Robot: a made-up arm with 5 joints.
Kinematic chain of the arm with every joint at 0, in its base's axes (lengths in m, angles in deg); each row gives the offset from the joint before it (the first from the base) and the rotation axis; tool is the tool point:
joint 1: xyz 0 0 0.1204 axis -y
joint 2: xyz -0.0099 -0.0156 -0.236 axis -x
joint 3: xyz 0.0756 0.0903 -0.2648 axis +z
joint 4: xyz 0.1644 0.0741 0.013 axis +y
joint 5: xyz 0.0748 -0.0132 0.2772 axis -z
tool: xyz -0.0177 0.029 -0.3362
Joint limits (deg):
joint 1: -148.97..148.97
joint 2: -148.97..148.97
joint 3: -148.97..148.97
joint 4: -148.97..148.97
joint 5: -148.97..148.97
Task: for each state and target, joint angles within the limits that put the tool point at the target. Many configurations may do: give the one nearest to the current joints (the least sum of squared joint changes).
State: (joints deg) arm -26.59 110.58 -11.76 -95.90 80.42
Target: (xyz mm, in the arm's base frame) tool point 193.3 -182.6 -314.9
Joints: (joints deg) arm -14.15 96.22 -4.49 -90.64 79.74
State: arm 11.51 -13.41 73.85 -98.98 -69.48
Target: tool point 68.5 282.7 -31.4
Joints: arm 28.00 -48.93 99.46 -140.63 -78.32
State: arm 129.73 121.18 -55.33 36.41 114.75
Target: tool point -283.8 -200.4 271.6
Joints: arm 145.43 146.17 -33.67 10.34 110.96
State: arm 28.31 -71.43 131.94 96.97 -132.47
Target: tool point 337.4 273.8 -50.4
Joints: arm 66.13 -40.71 138.99 107.58 -132.20
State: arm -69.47 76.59 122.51 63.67 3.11
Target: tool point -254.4 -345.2 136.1
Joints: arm -74.96 104.33 143.73 79.69 -1.18
